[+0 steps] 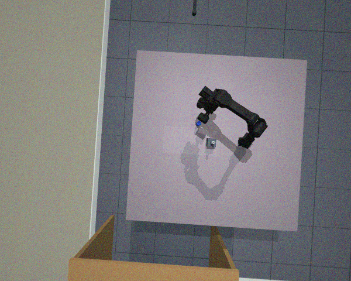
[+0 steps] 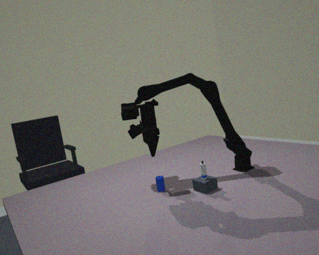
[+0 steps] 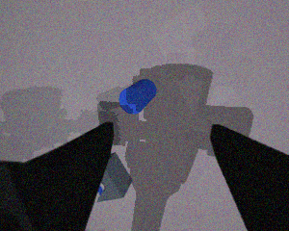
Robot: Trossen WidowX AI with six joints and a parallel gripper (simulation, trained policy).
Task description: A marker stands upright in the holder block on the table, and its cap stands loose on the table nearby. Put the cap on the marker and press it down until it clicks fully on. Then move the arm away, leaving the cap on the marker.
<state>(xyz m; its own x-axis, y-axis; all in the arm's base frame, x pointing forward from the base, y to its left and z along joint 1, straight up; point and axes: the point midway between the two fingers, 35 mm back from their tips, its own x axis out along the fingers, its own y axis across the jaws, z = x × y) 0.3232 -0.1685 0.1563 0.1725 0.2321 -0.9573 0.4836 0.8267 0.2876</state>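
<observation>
Now: the blue cap 100 mm below my gripper tip, 50 mm to the left of it and 20 mm ahead of it. The rest, counted from my gripper tip: dark holder block: 180 mm to the left, 100 mm below, 90 mm behind.
</observation>
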